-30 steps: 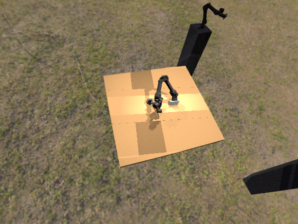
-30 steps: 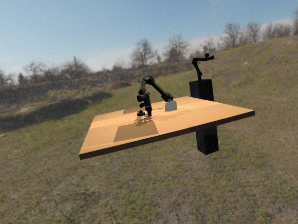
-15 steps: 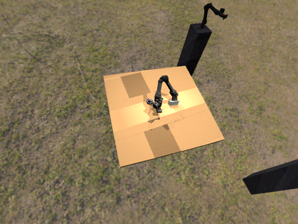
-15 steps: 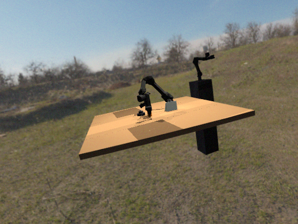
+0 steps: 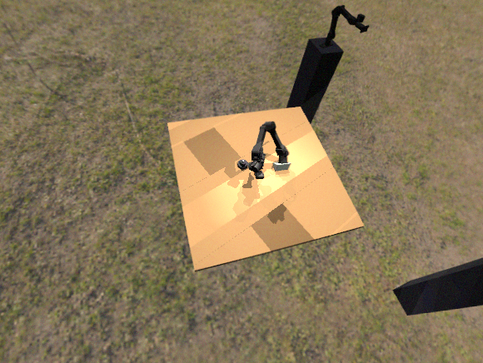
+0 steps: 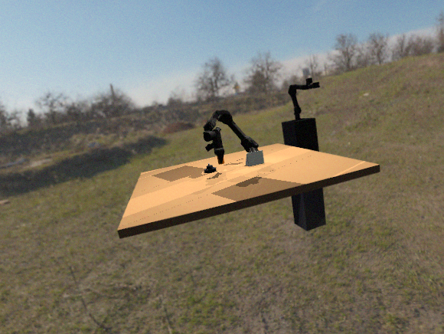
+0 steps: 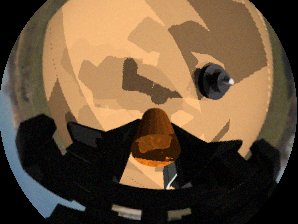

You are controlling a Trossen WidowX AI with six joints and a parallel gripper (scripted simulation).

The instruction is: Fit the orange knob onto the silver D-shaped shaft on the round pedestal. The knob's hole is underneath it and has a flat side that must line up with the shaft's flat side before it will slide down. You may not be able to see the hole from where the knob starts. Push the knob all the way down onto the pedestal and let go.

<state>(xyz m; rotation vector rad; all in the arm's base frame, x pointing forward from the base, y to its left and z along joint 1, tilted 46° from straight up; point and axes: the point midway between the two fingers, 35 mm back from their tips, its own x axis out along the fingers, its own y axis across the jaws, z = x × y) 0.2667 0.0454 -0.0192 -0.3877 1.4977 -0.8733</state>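
Now: gripper tip 40 mm below the orange knob. The rest, counted from my gripper tip: round dark pedestal (160 mm to the right, 50 mm below, 50 mm ahead).
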